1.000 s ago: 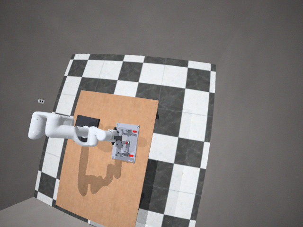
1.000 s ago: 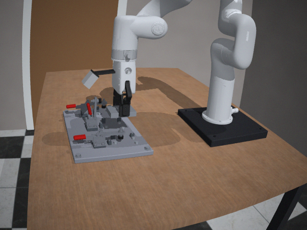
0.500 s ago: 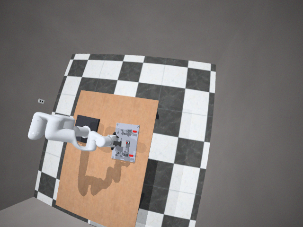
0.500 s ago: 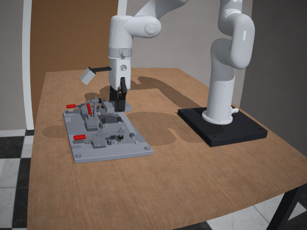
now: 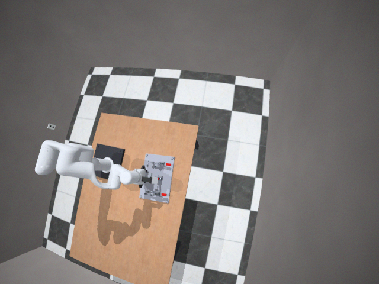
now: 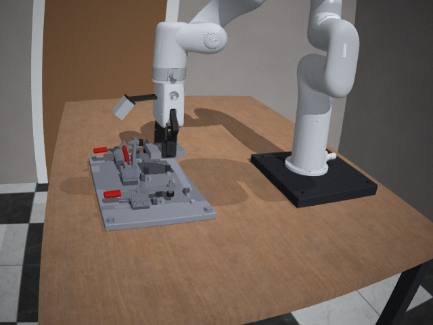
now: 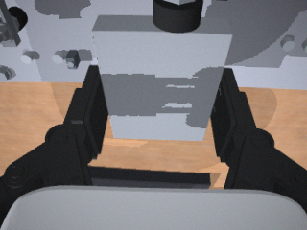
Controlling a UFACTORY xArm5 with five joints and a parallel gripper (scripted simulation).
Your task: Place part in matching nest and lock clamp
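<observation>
Right now my hand is 90 mm above the grey fixture plate, 50 mm short of it and 10 mm to the left of it. From my hand the other things lie so: grey rectangular part: 10 mm below.
</observation>
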